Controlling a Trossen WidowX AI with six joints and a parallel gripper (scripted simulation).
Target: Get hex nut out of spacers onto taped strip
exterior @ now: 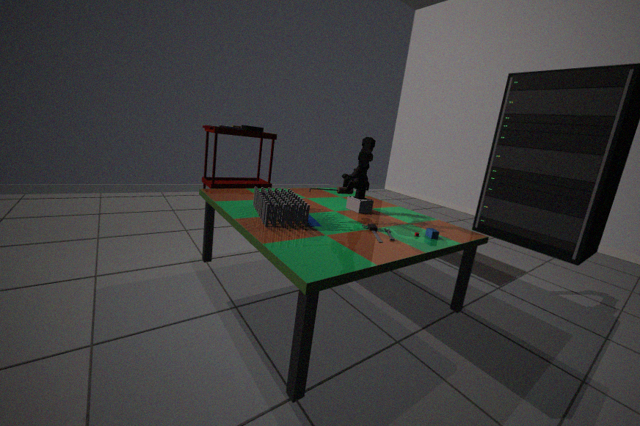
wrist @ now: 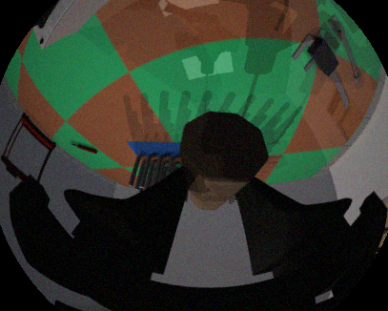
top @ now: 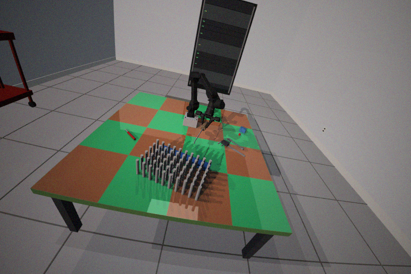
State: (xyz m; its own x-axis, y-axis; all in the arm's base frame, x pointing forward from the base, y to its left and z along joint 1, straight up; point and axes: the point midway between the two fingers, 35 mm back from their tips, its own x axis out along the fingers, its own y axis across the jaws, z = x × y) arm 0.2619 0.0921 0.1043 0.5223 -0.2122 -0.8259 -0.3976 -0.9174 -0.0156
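Right now my gripper tip is 90 mm short of the hook tool and 40 mm to the left of it. From my gripper tip the other things lie so: grey wrench: 310 mm to the left, 150 mm below, 40 mm behind; then small red block: 390 mm to the left, 180 mm behind, 150 mm below; then blue taped strip: 170 mm ahead, 160 mm below, 120 mm to the right.
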